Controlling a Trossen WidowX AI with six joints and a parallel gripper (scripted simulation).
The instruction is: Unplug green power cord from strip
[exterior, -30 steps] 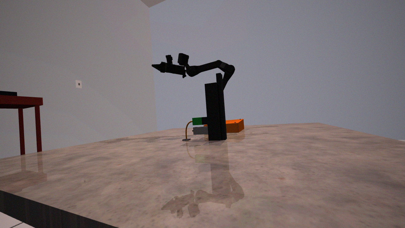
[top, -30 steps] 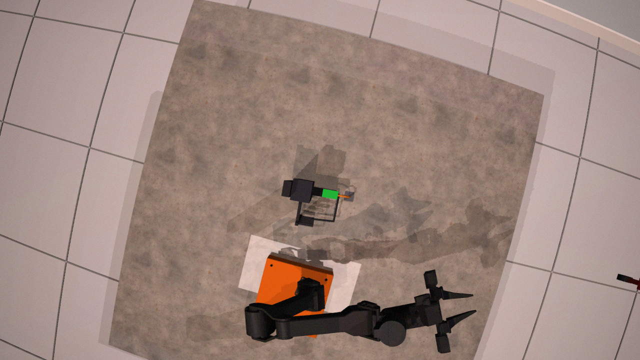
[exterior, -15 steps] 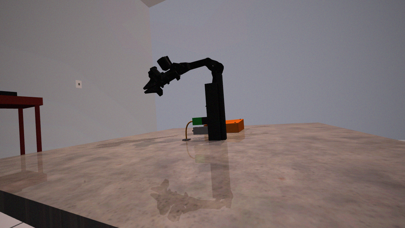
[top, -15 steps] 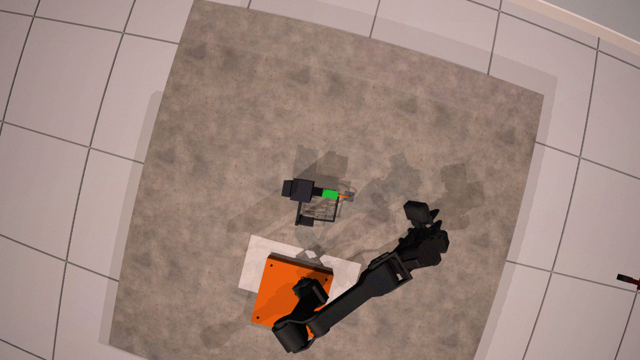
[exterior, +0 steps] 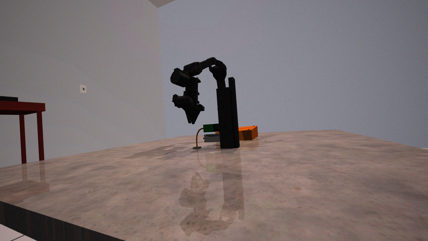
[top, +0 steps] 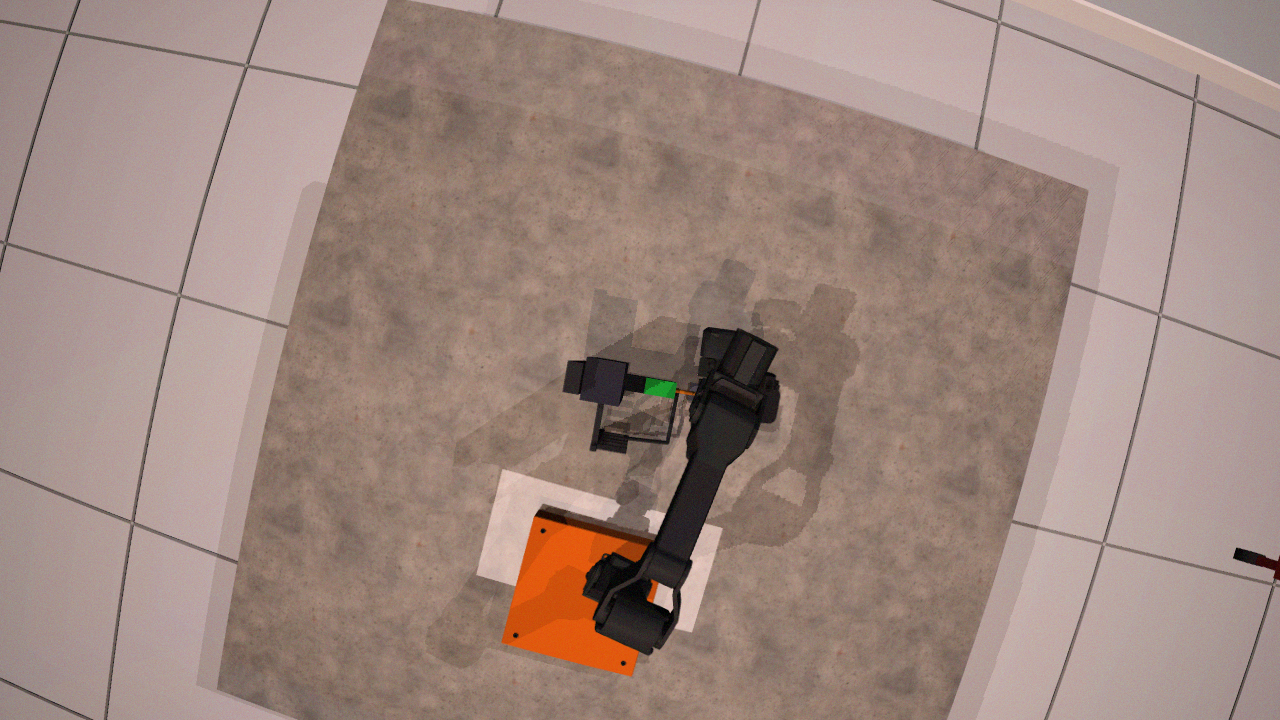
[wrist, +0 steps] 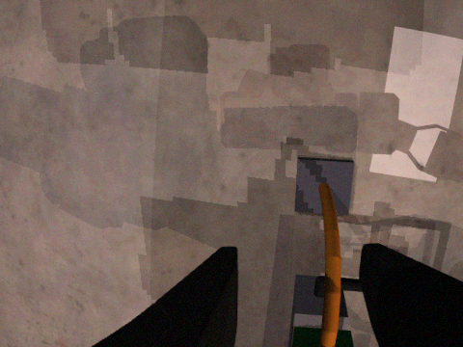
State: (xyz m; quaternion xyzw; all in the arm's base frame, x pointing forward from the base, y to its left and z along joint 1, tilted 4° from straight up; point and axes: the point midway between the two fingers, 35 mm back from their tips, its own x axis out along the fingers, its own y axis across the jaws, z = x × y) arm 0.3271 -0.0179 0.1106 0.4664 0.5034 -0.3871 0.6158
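Now: gripper tip 9 cm to the right of the green plug, 4 cm past it and 2 cm above it.
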